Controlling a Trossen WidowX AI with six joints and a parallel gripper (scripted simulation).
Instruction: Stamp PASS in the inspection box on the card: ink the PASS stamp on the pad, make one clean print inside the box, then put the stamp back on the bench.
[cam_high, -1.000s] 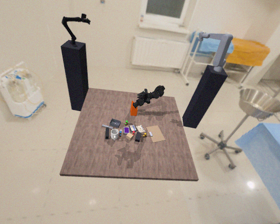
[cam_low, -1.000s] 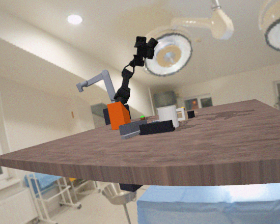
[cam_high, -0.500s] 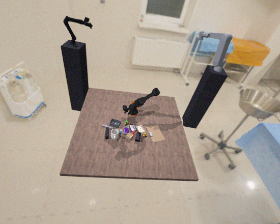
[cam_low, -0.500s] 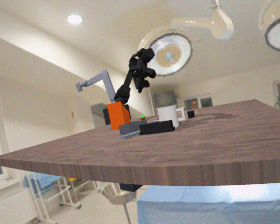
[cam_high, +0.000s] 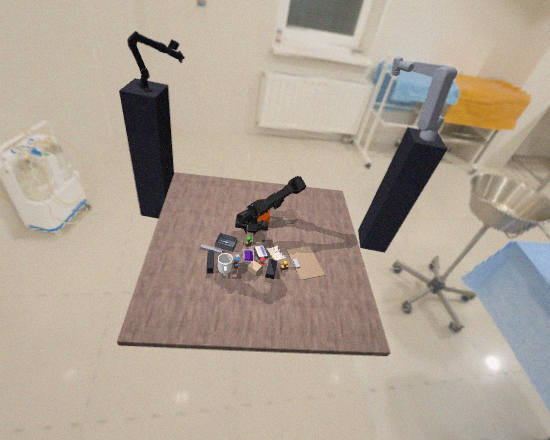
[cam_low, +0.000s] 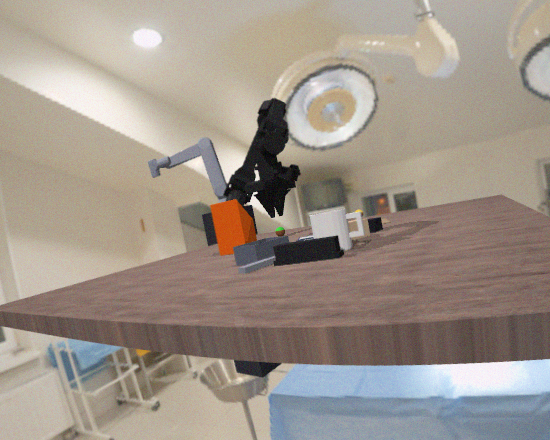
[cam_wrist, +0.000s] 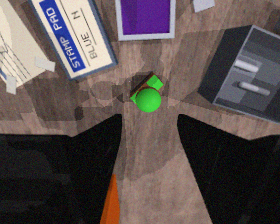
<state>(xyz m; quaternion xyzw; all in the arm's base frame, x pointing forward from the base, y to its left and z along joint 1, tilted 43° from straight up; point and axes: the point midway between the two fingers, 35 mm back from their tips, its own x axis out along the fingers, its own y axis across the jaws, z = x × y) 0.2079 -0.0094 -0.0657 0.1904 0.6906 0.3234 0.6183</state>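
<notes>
The green PASS stamp lies 70 mm below my gripper tip. Round my gripper tip: grey washer: 110 mm ahead, 90 mm below, 50 mm to the right; dark tray: 130 mm to the right, 80 mm below, 40 mm ahead; purple ink pad: 100 mm ahead, 90 mm below, 20 mm to the left.
</notes>
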